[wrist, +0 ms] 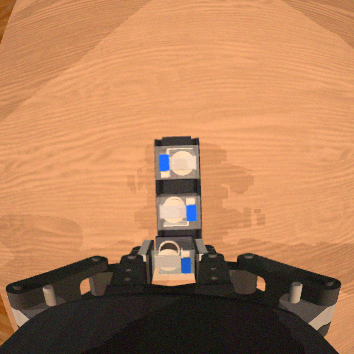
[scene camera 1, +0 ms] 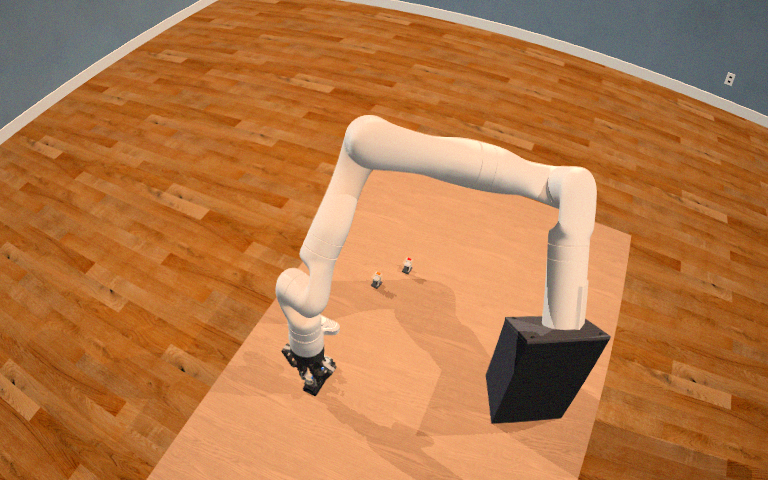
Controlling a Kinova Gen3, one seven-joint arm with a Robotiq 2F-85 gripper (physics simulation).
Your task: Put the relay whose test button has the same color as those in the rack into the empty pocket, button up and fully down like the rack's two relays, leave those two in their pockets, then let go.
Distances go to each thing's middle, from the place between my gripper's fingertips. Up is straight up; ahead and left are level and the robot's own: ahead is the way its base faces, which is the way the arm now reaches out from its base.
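The black rack (wrist: 185, 184) is 2 cm below my hand and 3 cm to the right of it; the blue-button relay (wrist: 171, 161) is 6 cm to the right of my hand.
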